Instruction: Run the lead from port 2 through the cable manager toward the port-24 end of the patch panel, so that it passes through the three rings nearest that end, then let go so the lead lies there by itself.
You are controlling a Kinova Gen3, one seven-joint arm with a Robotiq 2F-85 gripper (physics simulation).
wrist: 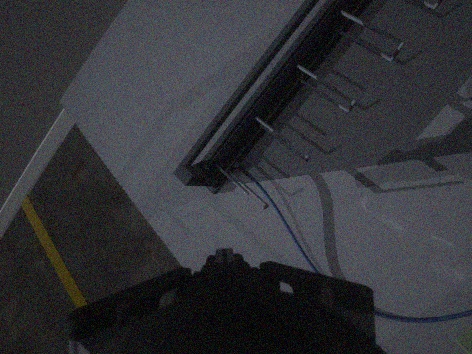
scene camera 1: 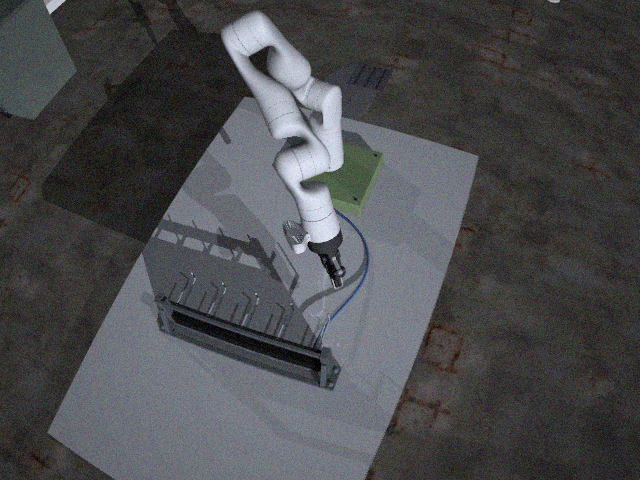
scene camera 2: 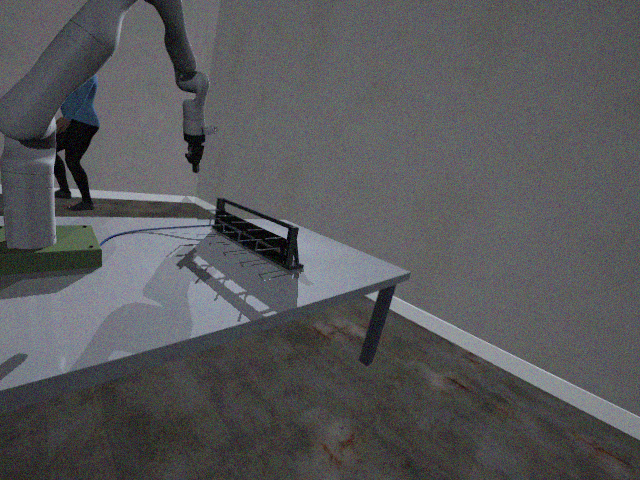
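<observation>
The black patch panel (scene camera 1: pixel 330 369) (scene camera 2: pixel 256 215) (wrist: pixel 256 116) stands on the grey table (scene camera 1: pixel 413 214) (scene camera 2: pixel 347 267), with a row of cable manager rings (scene camera 1: pixel 218 290) (wrist: pixel 326 93) behind it. The blue lead (scene camera 1: pixel 365 243) (scene camera 2: pixel 151 230) (wrist: pixel 287 225) leaves the panel's right end in scene camera 1. It curves over the table top to the green base block (scene camera 1: pixel 356 176) (scene camera 2: pixel 89 245). My gripper (scene camera 1: pixel 337 284) (scene camera 2: pixel 195 168) (wrist: pixel 224 260) is shut on nothing. It hangs well above the table near that end of the panel, clear of the lead.
A person in a blue shirt (scene camera 2: pixel 87 105) stands behind the table at the left edge of scene camera 2. A wall rises close behind the panel in that view. The table edge lies just beyond the panel's front.
</observation>
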